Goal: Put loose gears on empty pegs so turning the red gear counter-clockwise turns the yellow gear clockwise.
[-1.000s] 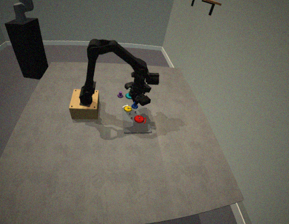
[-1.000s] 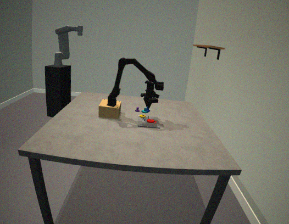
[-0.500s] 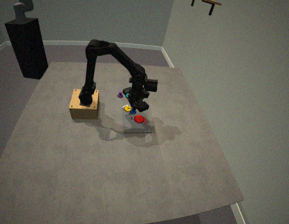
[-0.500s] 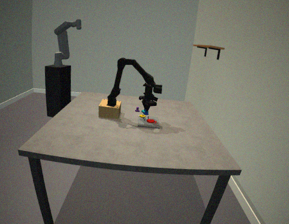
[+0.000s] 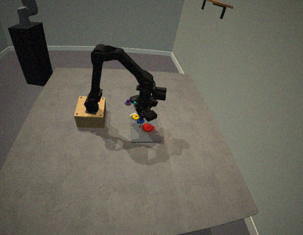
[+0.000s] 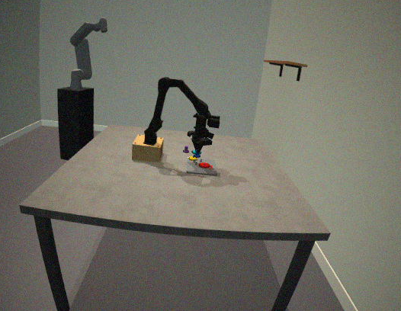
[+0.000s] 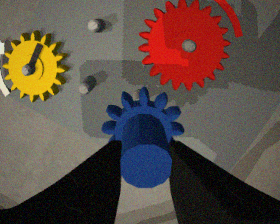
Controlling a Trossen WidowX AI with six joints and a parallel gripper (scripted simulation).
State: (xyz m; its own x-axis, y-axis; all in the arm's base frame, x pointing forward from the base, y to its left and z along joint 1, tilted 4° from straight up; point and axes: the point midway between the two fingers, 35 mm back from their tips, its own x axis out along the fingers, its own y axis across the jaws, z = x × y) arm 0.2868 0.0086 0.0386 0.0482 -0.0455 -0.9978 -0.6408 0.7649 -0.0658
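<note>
Now: the red gear 5 cm ahead of my gripper tip and 7 cm below it. The rest, counted from my gripper tip: white arrow (6 cm behind, 10 cm to the left, 8 cm below); then blue gear (1 cm below); then yellow gear (3 cm behind, 7 cm to the left, 7 cm below).
</note>
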